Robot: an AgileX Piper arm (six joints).
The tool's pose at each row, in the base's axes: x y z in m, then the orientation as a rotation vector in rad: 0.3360, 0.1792, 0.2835, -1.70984, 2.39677, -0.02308; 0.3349, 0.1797, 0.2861, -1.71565, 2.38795, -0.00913; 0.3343, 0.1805, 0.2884, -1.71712, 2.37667, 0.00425; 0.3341, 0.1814, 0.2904, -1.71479, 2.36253, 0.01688; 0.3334, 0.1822, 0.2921, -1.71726, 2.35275, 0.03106; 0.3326, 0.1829, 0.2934, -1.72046, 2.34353, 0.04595; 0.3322, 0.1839, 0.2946, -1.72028, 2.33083, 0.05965; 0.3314, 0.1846, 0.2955, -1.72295, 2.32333, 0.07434; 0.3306, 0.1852, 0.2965, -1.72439, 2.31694, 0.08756; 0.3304, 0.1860, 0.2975, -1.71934, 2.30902, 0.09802; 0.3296, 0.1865, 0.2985, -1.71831, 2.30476, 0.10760; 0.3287, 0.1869, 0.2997, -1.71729, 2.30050, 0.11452
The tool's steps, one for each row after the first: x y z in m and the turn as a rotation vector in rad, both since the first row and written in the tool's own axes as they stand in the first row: -0.0005, 0.0009, -0.0027, -0.00589, -0.00901, -0.00568; -0.0014, 0.0014, -0.0050, -0.00880, -0.02134, -0.00997; -0.0025, 0.0016, -0.0069, -0.00868, -0.03699, -0.01334; -0.0033, 0.0023, -0.0086, -0.01324, -0.04810, -0.01759; -0.0039, 0.0032, -0.0099, -0.01880, -0.05871, -0.02199; -0.0049, 0.0037, -0.0110, -0.02098, -0.07274, -0.02598; -0.0054, 0.0046, -0.0120, -0.02712, -0.08225, -0.02945; -0.0059, 0.0054, -0.0130, -0.03249, -0.09094, -0.03190; -0.0067, 0.0057, -0.0140, -0.03322, -0.10260, -0.03155; -0.0071, 0.0065, -0.0150, -0.03656, -0.10956, -0.03203; -0.0074, 0.0073, -0.0163, -0.03839, -0.11551, -0.03269
